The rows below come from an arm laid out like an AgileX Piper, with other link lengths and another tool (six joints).
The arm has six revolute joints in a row. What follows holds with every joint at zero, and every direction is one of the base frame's. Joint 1 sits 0.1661 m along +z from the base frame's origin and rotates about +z. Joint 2 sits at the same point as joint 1 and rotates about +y. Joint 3 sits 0.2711 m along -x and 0.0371 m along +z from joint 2 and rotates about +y. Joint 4 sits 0.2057 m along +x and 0.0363 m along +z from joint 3 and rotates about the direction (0.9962, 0, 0.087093). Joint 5 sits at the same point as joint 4 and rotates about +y. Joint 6 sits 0.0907 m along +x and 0.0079 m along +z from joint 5 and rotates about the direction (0.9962, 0, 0.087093). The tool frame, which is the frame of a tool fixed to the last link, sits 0.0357 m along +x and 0.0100 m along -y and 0.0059 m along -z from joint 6; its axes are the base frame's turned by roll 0.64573, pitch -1.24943 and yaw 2.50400 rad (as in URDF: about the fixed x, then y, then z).
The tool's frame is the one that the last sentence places.
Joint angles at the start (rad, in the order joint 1, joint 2, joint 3, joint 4, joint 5, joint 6): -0.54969, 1.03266, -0.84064, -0.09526, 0.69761, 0.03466
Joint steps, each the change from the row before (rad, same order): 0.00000, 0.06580, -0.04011, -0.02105, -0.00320, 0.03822; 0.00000, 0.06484, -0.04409, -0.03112, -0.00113, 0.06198; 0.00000, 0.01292, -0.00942, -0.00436, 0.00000, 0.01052; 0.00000, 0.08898, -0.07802, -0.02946, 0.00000, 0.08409; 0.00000, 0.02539, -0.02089, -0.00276, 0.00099, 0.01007; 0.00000, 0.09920, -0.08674, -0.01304, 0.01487, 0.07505; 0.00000, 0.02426, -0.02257, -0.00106, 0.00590, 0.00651
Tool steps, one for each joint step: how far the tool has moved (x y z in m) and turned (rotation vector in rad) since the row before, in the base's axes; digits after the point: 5 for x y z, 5 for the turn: 0.01137, -0.00868, -0.00056, 0.01501, 0.01416, -0.02484; 0.01120, -0.00935, -0.00036, 0.01680, 0.00661, -0.04107; 0.00238, -0.00179, -0.00005, 0.00359, 0.00073, -0.00714; 0.01793, -0.01303, 0.00213, 0.02351, -0.01200, -0.05793; 0.00519, -0.00336, -0.00026, 0.00551, 0.00167, -0.00725; 0.01978, -0.01285, -0.00216, 0.03897, -0.00291, -0.05737; 0.00486, -0.00312, -0.00067, 0.00588, 0.00418, -0.00595
